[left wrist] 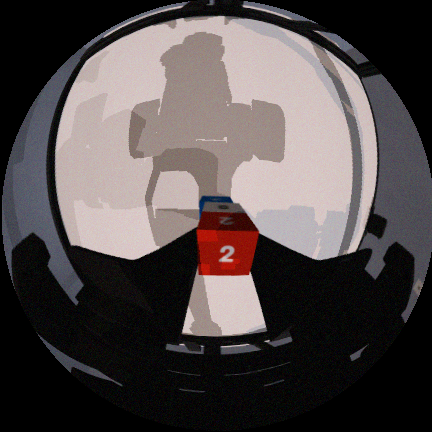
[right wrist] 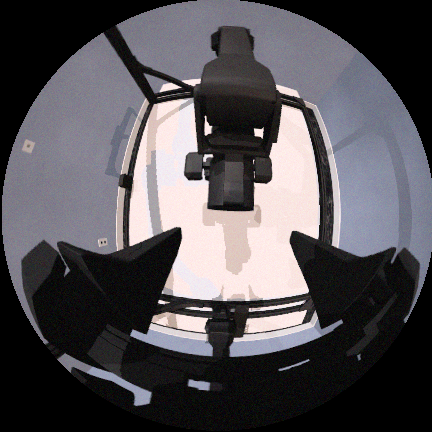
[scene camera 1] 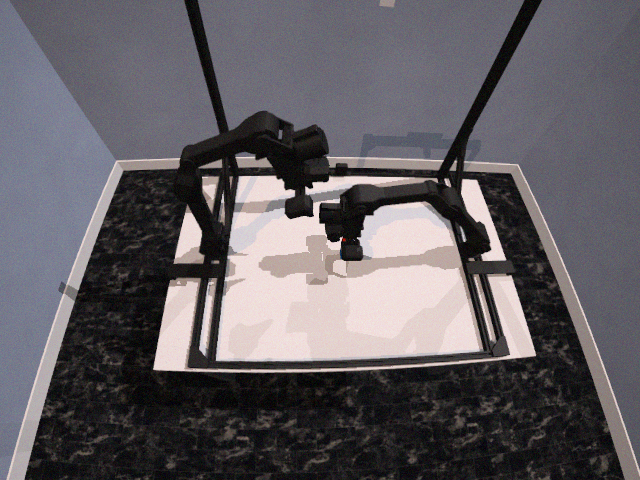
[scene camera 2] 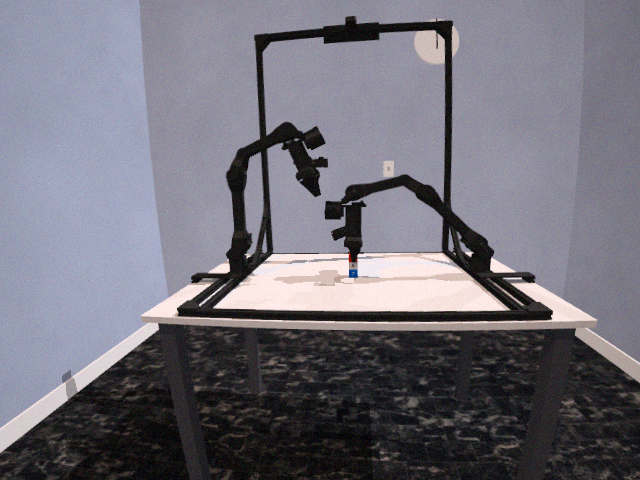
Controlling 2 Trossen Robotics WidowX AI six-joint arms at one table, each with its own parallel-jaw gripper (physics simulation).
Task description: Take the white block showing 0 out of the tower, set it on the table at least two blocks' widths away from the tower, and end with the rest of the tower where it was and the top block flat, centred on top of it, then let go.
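Frame: origin at the left arm's base, x ahead, y left, z up, level; millimetres.
Seen in the pictures: left gripper, fingertip midpoint: [left wrist: 222, 232] [scene camera 1: 347, 245] [scene camera 2: 353, 261]; right gripper, fingertip midpoint: [right wrist: 237, 234] [scene camera 1: 311, 201] [scene camera 2: 318, 196]; left arm's base at its link origin: [left wrist: 211, 343] [scene camera 1: 470, 250] [scene camera 2: 480, 270]; right arm's base at its link origin: [right wrist: 220, 311] [scene camera 1: 215, 251] [scene camera 2: 238, 271].
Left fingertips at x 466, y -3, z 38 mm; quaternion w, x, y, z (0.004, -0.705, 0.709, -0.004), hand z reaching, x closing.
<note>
Offsets run from my left fingertips to a thing's top centre. "*": to the spot under its first point. Level surfaces: height alone.
The tower stands near the table's middle. A red block with a 2 {29 mm up, 1 mm ahead, 0 mm left} [scene camera 1: 344, 239] [left wrist: 226, 253] is on top, the white block showing 0 {0 mm up, 1 mm ahead, 0 mm left} [scene camera 2: 353, 265] [left wrist: 223, 207] is directly below it, and a blue block {28 mm down, 1 mm ahead, 5 mm left} [scene camera 2: 353, 273] [left wrist: 209, 200] is at the bottom. In scene camera 2 they form one upright column with no gap visible. My left gripper [scene camera 2: 353, 256] [left wrist: 222, 232] points down and is shut on the red block, a finger against each side. It partly hides the red block in both scene views. My right gripper [scene camera 2: 317, 194] [right wrist: 237, 234] is open and empty, high above the table, left of the tower.
The white table {57 mm down} [scene camera 1: 413, 310] [scene camera 2: 413, 299] carries a black frame {* 43 mm down, 69 mm ahead, 371 mm left} [scene camera 1: 330, 363] [scene camera 2: 361, 314] along its front and sides, with tall posts at the back. The right arm [scene camera 1: 222, 142] [scene camera 2: 263, 142] reaches over the table's left half, close to the left arm's wrist. Shadows cross the tabletop around the tower.
</note>
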